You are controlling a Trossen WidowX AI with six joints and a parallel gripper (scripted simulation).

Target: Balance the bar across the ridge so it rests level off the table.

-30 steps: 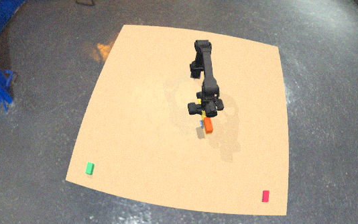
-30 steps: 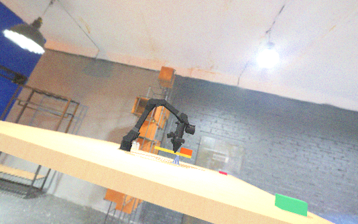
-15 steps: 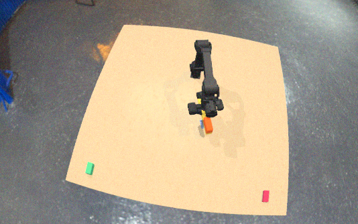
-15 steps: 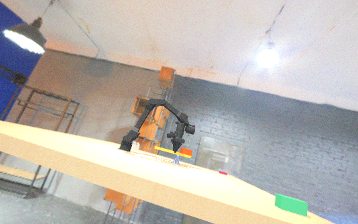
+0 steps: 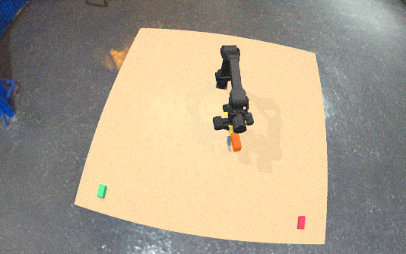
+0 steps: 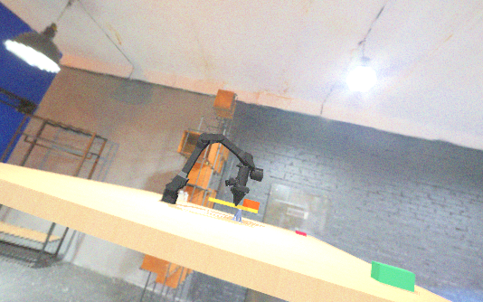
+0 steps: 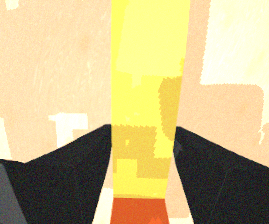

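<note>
The blue ridge lies 4 cm below my gripper tip, 3 cm ahead of it and 1 cm to the left of it. The rest, counted from my gripper tip: pink block: 42 cm to the left, 42 cm ahead, 6 cm below; then green block: 58 cm to the right, 42 cm ahead, 5 cm below.
</note>
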